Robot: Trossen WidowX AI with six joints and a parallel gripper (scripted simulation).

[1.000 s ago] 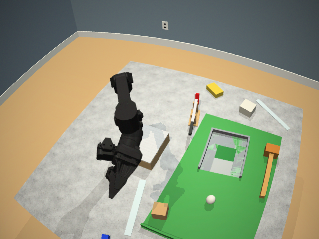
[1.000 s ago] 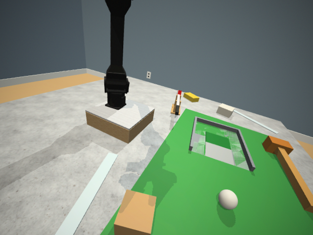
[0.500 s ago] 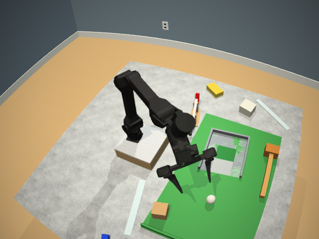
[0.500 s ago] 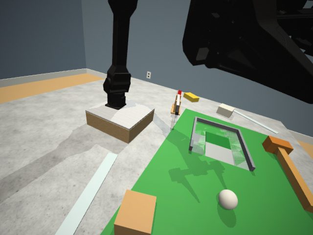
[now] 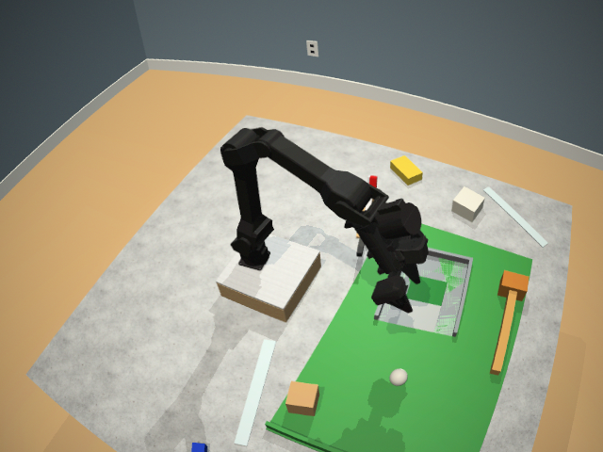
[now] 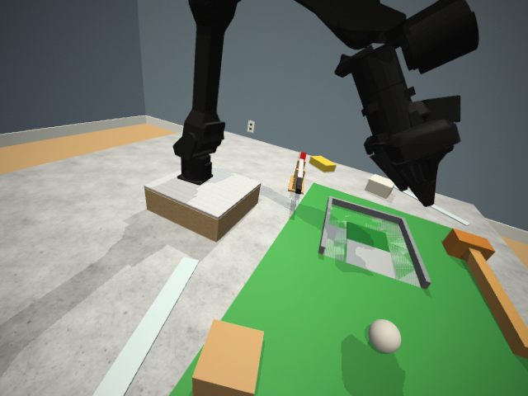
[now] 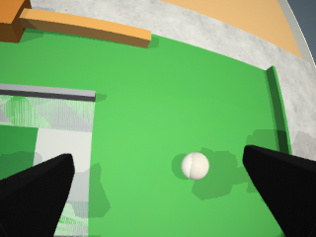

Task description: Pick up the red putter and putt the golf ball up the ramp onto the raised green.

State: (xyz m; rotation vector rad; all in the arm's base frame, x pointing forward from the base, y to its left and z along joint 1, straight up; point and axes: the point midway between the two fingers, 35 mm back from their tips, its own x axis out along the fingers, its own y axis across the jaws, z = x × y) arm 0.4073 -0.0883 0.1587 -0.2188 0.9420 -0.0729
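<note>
Now: the tan cube 17 cm behind my gripper tip, 23 cm to the right of it and 16 cm below it. Round my gripper tip: green mat (5 cm ahead, 2 cm to the left, 20 cm below); white golf ball (1 cm ahead, 11 cm to the right, 17 cm below); putter (21 cm behind, 34 cm to the left, 14 cm below).
</note>
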